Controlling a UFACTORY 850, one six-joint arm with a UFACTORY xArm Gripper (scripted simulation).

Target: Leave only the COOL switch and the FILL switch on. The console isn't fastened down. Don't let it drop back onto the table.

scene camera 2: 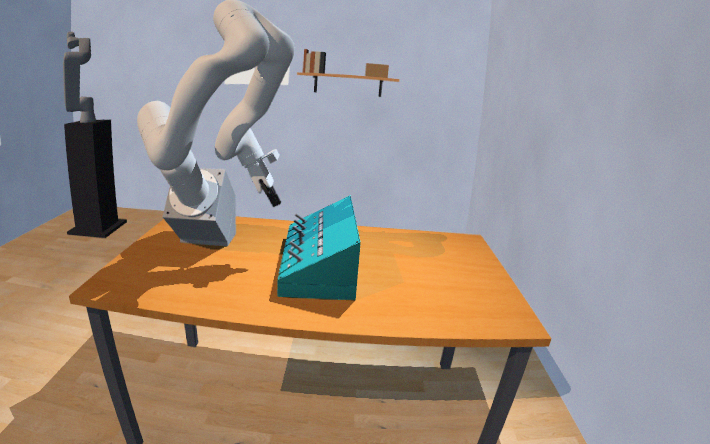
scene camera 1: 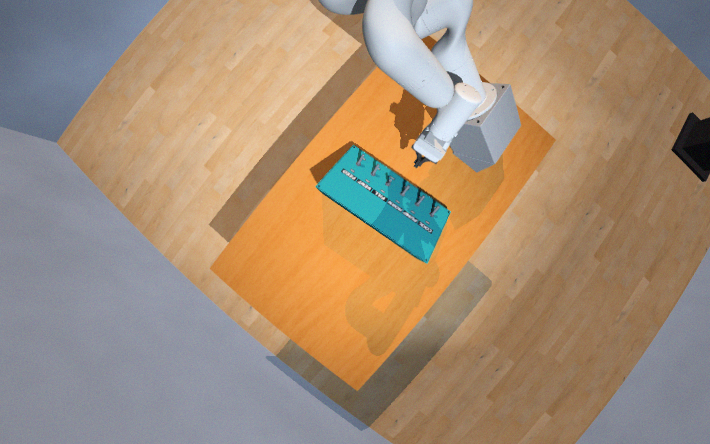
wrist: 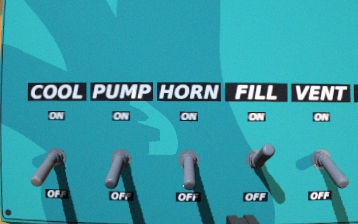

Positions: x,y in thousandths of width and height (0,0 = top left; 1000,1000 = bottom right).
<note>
In view: the gripper (scene camera 2: 391,463) and a teal console (scene camera 1: 494,411).
The teal console also shows in scene camera 2 (scene camera 2: 460,602) and in the wrist view (wrist: 432,400).
</note>
